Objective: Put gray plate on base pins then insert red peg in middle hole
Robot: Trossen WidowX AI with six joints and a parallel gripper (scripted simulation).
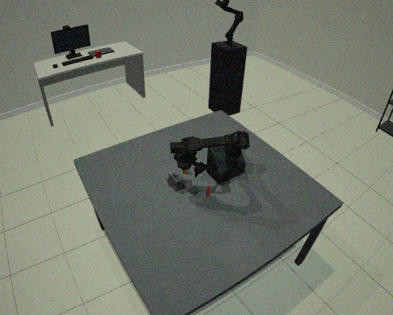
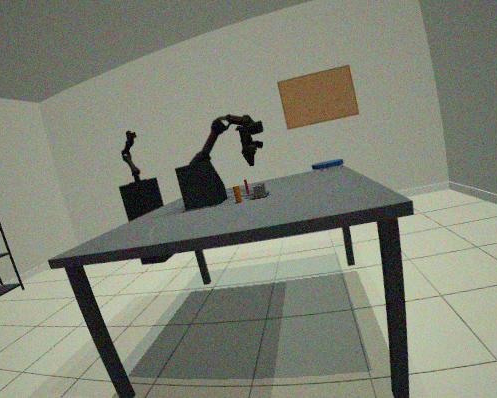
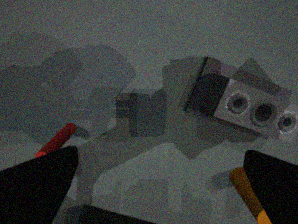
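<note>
My gripper tip is now 80 mm past the red peg, 80 mm to the right of it and 110 mm above it. From my gripper tip the other things lie so: orange cylinder (70 mm behind, 160 mm to the right, 110 mm below); gray plate (30 mm ahead, 110 mm to the right, 110 mm below).
</note>
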